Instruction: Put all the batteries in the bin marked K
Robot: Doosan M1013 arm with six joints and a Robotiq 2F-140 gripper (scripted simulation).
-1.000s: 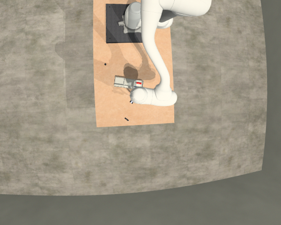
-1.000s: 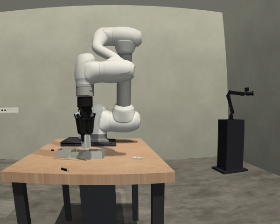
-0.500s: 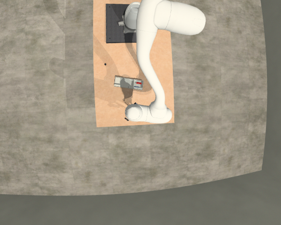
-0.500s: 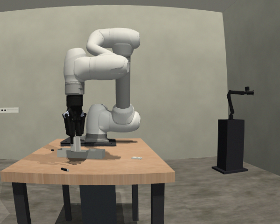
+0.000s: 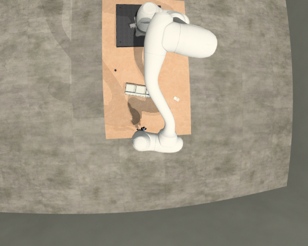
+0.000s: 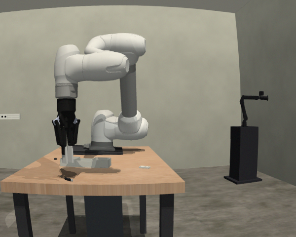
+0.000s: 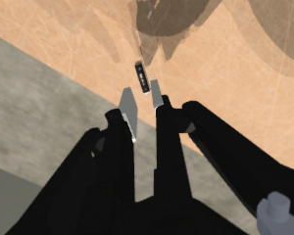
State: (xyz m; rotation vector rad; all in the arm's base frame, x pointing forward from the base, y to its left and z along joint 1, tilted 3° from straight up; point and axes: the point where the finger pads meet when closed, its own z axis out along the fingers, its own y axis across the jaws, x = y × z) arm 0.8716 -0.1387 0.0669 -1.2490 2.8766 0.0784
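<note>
My hand is 10 cm above the black battery. From my hand the other things lie so: grey bin row: 32 cm behind, 5 cm to the left, 9 cm below; then red battery: 31 cm behind, 14 cm to the left, 9 cm below; then blue battery: 28 cm behind, 12 cm to the left, 9 cm below.
</note>
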